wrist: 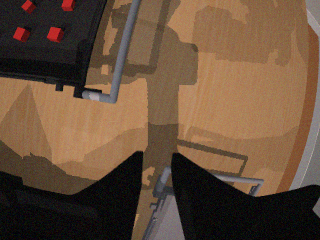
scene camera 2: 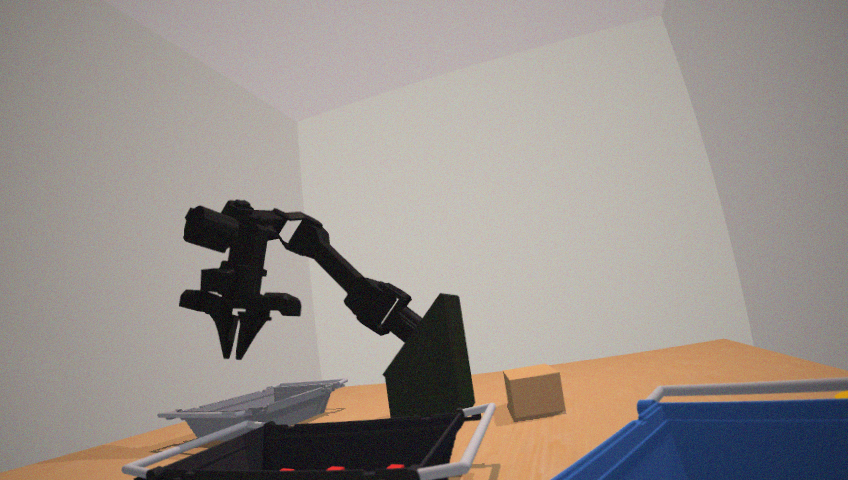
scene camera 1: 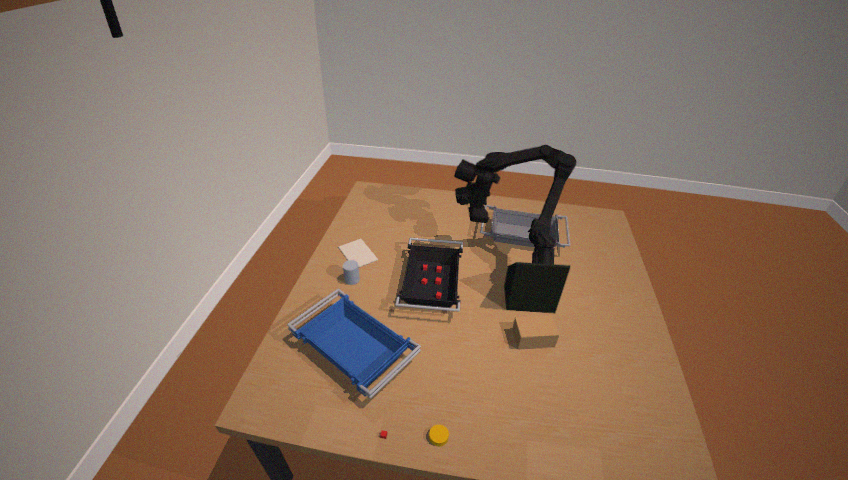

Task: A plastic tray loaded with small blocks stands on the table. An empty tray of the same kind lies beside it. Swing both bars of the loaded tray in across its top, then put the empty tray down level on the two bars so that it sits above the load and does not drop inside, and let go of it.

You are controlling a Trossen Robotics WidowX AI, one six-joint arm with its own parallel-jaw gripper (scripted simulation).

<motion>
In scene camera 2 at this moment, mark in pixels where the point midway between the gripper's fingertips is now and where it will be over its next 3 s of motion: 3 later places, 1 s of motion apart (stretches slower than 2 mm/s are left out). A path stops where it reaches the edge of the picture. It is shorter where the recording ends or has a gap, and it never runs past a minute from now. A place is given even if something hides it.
My gripper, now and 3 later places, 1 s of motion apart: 232, 359; 203, 382; 191, 418; 205, 434
</motion>
